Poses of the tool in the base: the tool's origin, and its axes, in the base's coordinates. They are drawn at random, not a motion.
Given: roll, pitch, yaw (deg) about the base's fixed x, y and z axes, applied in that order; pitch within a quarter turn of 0, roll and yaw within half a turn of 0; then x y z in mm.
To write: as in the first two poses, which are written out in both.
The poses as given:
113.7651 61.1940 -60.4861 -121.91 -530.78 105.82
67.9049 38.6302 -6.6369 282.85 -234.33 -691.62
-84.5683 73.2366 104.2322 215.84 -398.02 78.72
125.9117 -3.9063 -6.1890 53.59 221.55 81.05
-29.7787 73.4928 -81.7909 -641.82 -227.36 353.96
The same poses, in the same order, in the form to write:
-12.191 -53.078 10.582 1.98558 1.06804 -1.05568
28.285 -23.433 -69.162 1.18516 0.67422 -0.11584
21.584 -39.802 7.872 -1.47600 1.27822 1.81920
5.359 22.155 8.105 2.19757 -0.06818 -0.10802
-64.182 -22.736 35.396 -0.51974 1.28269 -1.42752

